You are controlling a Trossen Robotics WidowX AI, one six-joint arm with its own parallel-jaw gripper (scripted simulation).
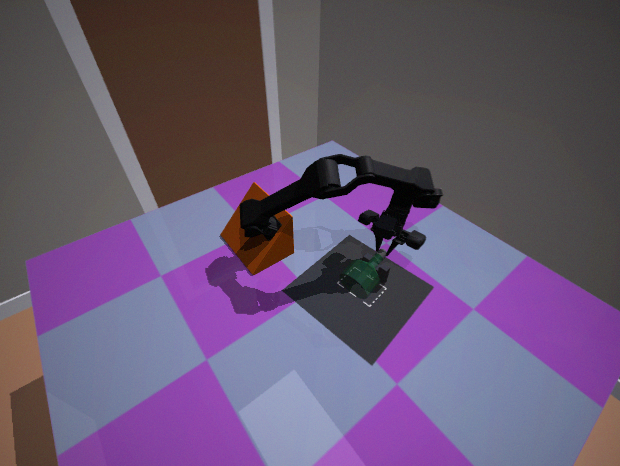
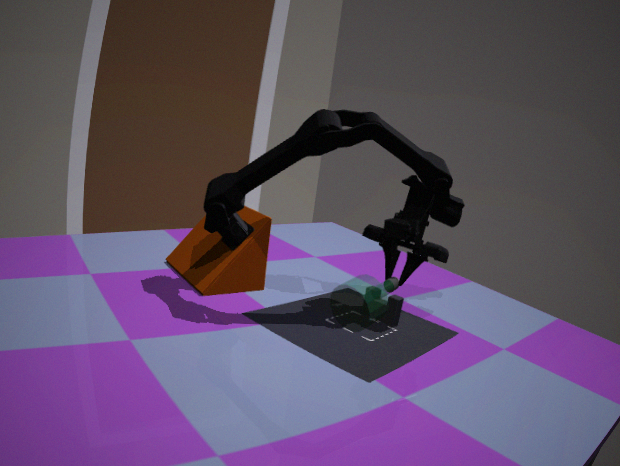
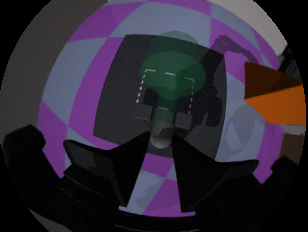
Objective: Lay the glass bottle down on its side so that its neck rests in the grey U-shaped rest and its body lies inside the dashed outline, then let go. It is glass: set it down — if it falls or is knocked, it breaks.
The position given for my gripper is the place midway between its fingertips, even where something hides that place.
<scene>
I see my gripper [image 2: 393, 283], a green glass bottle [image 2: 359, 302] and a dark mat [image 1: 368, 331].
The green glass bottle shows as well in image 1 [image 1: 360, 278] and in image 3 [image 3: 173, 67]. My gripper shows as well in image 1 [image 1: 381, 253] and in image 3 [image 3: 161, 136]. The dark mat also shows in image 2 [image 2: 303, 322] and in image 3 [image 3: 115, 122].
</scene>
